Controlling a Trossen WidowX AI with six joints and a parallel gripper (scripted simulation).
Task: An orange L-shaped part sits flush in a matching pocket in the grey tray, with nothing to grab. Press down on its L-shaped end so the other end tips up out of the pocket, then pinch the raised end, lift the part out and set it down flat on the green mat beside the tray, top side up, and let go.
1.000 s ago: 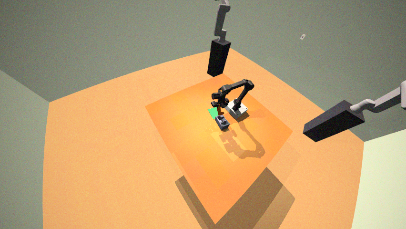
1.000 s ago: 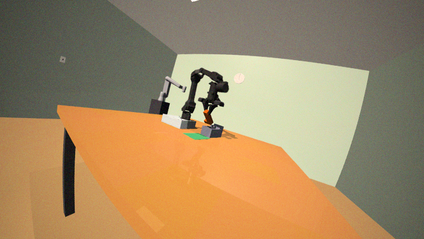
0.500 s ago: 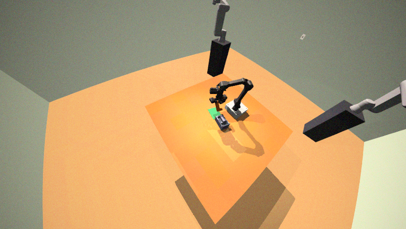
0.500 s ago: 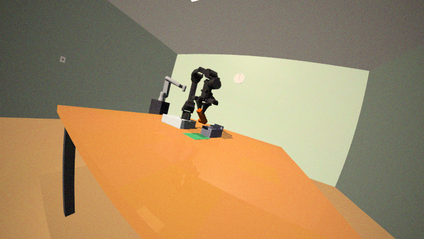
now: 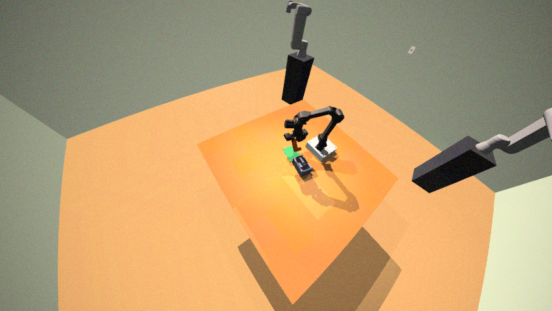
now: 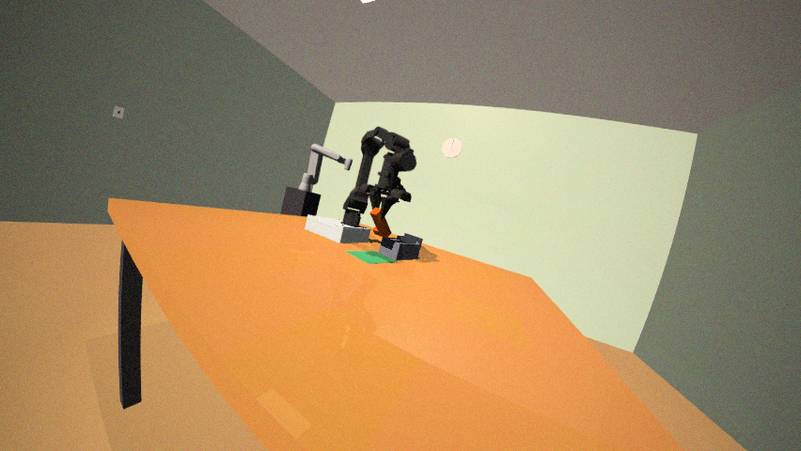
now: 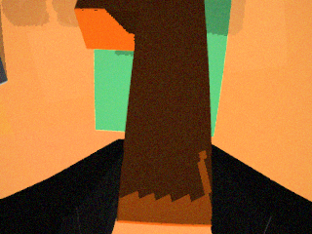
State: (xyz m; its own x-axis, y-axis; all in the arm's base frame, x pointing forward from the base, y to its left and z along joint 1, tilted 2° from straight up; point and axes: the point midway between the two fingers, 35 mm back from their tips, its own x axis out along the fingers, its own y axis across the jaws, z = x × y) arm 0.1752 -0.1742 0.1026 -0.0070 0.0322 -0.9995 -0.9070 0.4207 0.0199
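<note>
My gripper tip is 150 mm above the green mat, 20 mm to the right of it and 10 mm short of it. From my gripper tip the other things lie so: orange L-shaped part 40 mm to the left, 30 mm below.
</note>
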